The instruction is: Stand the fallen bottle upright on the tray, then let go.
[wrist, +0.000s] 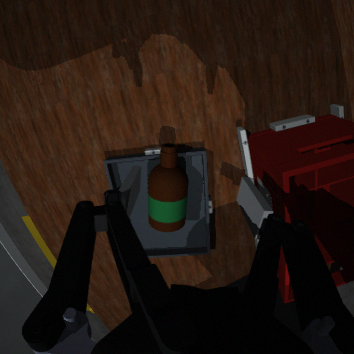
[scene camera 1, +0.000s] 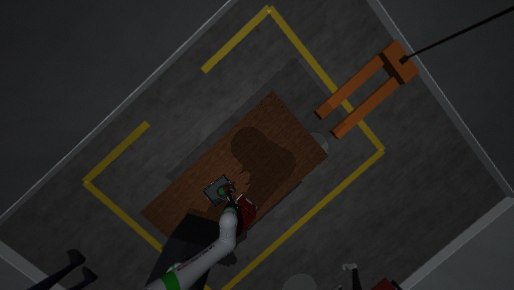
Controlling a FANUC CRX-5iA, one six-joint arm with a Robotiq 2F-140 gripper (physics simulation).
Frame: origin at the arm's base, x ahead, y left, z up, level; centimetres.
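Seen in the pictures: gripper, between the fingertips: [wrist: 190,183] [scene camera 1: 233,194].
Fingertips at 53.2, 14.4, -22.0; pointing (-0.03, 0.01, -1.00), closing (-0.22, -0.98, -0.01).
Pixels of each thing's middle, then the offset from my fingertips to it, as dx, dy, dz. "*": a spot on its surface instead. Level surfaces: height alone.
- brown bottle, middle of its body: [wrist: 167,185] [scene camera 1: 225,189] -7.7, +4.4, -15.2
- grey tray, a spot on its surface: [wrist: 197,237] * -23.9, -0.2, -18.9
- open red case, middle of its body: [wrist: 313,206] [scene camera 1: 238,215] -12.7, -22.1, -10.6
- wooden table, height of its surface: dz -19.4
The brown bottle [scene camera 1: 223,190] [wrist: 168,192] with a green label lies on its side in the grey tray [scene camera 1: 212,196] [wrist: 197,237]. In the wrist view its neck points to the top of the view and rests over the tray's far rim, beside a small light latch. My gripper [scene camera 1: 231,195] [wrist: 190,183] is open and empty above the tray. In the wrist view the left finger is left of the bottle and the right finger is farther off, between the tray and the red case. How high the fingertips are above the bottle is hard to tell.
An open red case [scene camera 1: 246,210] [wrist: 305,145] stands close beside the tray on the wooden table [scene camera 1: 185,187] [wrist: 55,120]. An orange fork-shaped object [scene camera 1: 352,86] lies beyond the table's far end. Dark hand-like shapes [scene camera 1: 75,257] show at the lower left. Yellow lines mark the floor.
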